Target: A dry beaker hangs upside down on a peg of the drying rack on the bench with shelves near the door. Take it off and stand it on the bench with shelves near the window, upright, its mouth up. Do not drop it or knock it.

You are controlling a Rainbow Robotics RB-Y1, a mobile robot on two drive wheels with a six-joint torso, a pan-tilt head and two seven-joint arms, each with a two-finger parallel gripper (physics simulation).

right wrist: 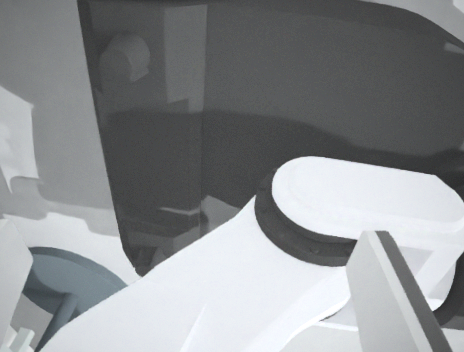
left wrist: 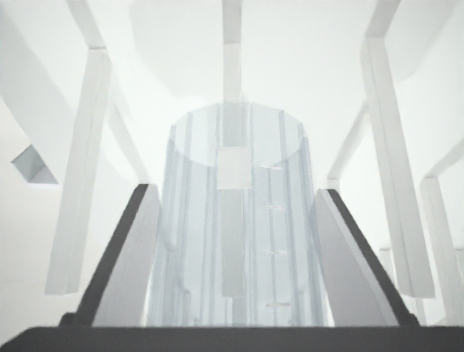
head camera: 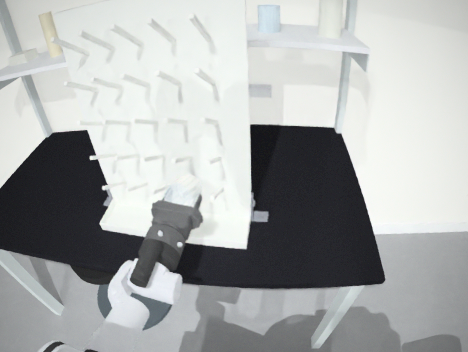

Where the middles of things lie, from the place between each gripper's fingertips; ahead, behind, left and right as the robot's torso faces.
I see my right gripper 50 cm short of the rack tray (head camera: 228, 231), 58 cm to the right of it and 28 cm below it. Round my right hand: clear beaker (head camera: 184, 191) 48 cm ahead, 50 cm to the left, 43 cm above.
Right now the clear beaker is 10 mm behind my left hand and 10 mm above it. Also, from my left hand: rack tray: 140 mm below, 70 mm to the left, 10 mm ahead.
